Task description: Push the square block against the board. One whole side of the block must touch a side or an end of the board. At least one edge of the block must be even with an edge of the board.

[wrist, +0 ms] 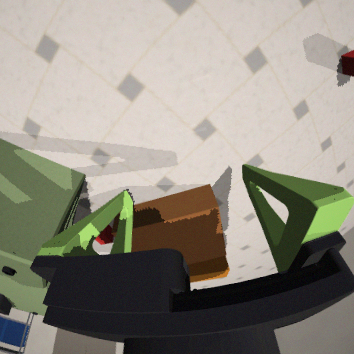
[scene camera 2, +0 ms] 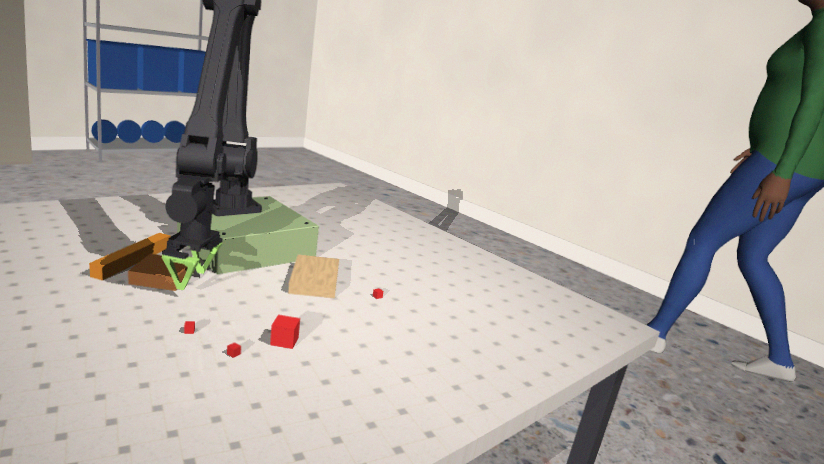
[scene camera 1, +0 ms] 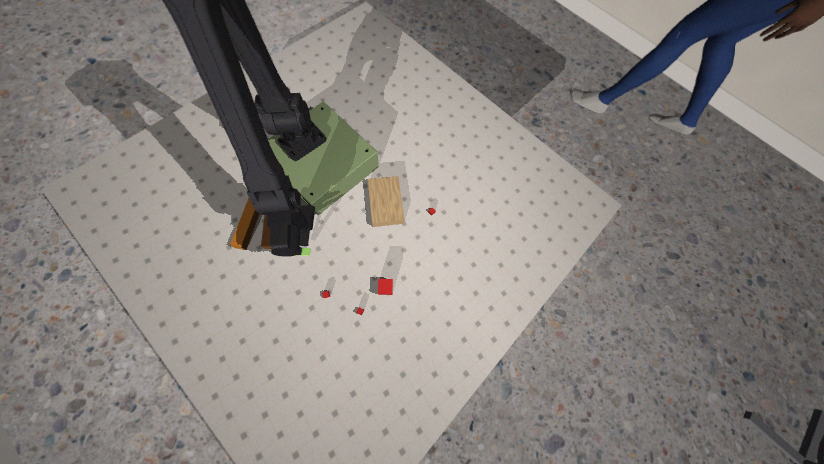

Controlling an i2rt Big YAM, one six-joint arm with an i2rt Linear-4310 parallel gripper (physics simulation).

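Seen in the pictures: gripper, fingertip midpoint: (wrist: 183, 183) (scene camera 2: 190, 281) (scene camera 1: 306, 238); arm's base, link origin: (scene camera 2: 233, 209) (scene camera 1: 303, 141).
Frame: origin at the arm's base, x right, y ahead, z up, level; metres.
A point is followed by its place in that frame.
The orange-brown square block (scene camera 1: 265, 239) @[x 0.263, y 0.159, z -0.057 m] (scene camera 2: 151, 276) @[x 0.247, y 0.199, z -0.062 m] (wrist: 175, 239) @[x 0.204, y 0.173, z -0.057 m] lies flat near the arm's base, partly hidden by the wrist. The long orange board (scene camera 1: 244, 229) @[x 0.290, y 0.096, z -0.055 m] (scene camera 2: 123, 258) @[x 0.278, y 0.096, z -0.060 m] (wrist: 214, 274) @[x 0.317, y 0.113, z -0.055 m] lies beside it. In scene camera 1, a narrow wedge of table shows between them at the near end; their far ends are hidden. My gripper (scene camera 2: 192, 278) @[x 0.177, y 0.227, z -0.070 m] (wrist: 183, 183) @[x 0.177, y 0.227, z -0.070 m] is open and empty, low at the block's side facing away from the board. One green finger overlaps the block's near corner in scene camera 2; contact cannot be told. The fingers are mostly hidden in scene camera 1.
The green base box (scene camera 1: 345, 138) @[x -0.105, y 0.072, z 0.001 m] (scene camera 2: 271, 244) @[x -0.023, y 0.177, z -0.032 m] (wrist: 35, 185) @[x 0.077, y 0.181, z -0.054 m] stands close by. A light wooden block (scene camera 1: 386, 200) @[x -0.081, y 0.291, z -0.057 m] (scene camera 2: 314, 276) @[x -0.060, y 0.319, z -0.057 m] lies right of it. A larger red cube (scene camera 1: 385, 286) @[x 0.095, y 0.491, z -0.046 m] (scene camera 2: 285, 331) @[x 0.104, y 0.508, z -0.054 m] and several tiny red cubes lie around; one (wrist: 104, 235) @[x 0.146, y 0.124, z -0.071 m] shows behind a finger.
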